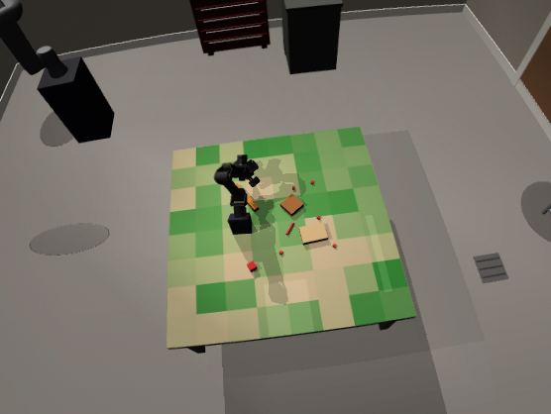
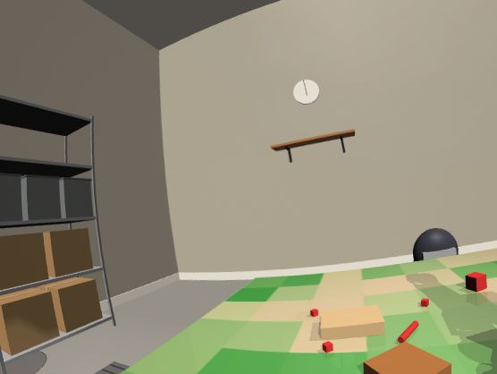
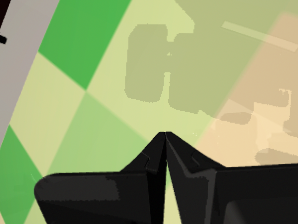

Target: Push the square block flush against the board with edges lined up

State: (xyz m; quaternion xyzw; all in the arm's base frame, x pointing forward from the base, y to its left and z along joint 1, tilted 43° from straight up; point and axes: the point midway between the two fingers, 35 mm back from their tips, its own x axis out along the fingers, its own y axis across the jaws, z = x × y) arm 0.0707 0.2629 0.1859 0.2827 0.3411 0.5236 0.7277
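My gripper tip is 230 mm short of the brown square block, 250 mm to the left of it and 40 mm above it. Also, from my gripper tip: red cube (40 mm behind, 600 mm to the right, 30 mm below); flat tan slab (320 mm ahead, 450 mm to the right, 40 mm below); thin red stick (200 mm ahead, 400 mm to the right, 50 mm below).
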